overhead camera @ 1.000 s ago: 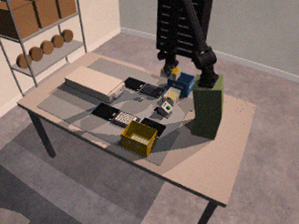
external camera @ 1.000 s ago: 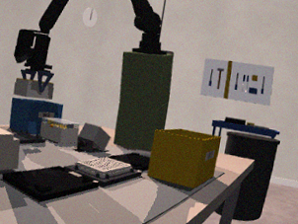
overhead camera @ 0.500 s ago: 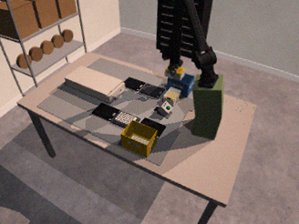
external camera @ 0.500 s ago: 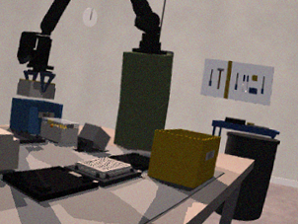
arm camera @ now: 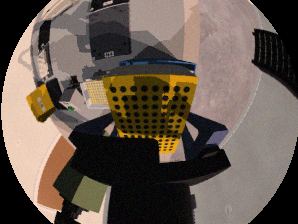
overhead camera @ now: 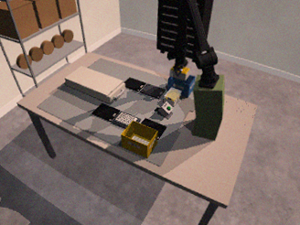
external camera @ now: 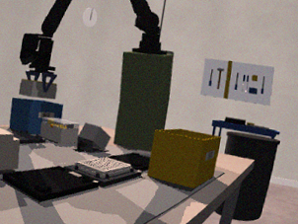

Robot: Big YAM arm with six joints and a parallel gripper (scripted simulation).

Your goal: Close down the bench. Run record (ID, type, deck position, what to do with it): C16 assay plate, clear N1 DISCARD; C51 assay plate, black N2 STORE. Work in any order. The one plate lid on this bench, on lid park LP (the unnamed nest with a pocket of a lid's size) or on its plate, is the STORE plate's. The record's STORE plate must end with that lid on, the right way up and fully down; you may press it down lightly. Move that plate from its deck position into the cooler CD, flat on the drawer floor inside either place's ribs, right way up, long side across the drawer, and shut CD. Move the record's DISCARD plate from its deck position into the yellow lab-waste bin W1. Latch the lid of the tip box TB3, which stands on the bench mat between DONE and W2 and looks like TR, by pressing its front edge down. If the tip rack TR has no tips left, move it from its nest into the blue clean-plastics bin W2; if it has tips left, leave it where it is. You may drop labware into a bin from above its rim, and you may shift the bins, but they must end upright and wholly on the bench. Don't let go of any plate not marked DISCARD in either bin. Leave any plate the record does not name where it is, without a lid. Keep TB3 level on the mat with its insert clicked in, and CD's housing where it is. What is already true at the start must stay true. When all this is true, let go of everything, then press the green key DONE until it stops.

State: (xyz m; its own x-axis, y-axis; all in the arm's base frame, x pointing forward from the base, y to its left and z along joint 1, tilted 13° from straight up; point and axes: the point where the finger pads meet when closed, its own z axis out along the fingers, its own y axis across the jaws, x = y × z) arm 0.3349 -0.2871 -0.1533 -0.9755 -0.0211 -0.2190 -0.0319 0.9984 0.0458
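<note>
Right now the yellow-topped tip rack TR is 10 mm behind my hand, 10 mm to the right of it and 10 mm above it. Round my hand: tip box TB3 (20 mm behind, 140 mm to the left, 130 mm below); then blue bin W2 (20 mm behind, 10 mm to the right, 130 mm below); then green key DONE (60 mm behind, 290 mm to the left, 100 mm below).
</note>
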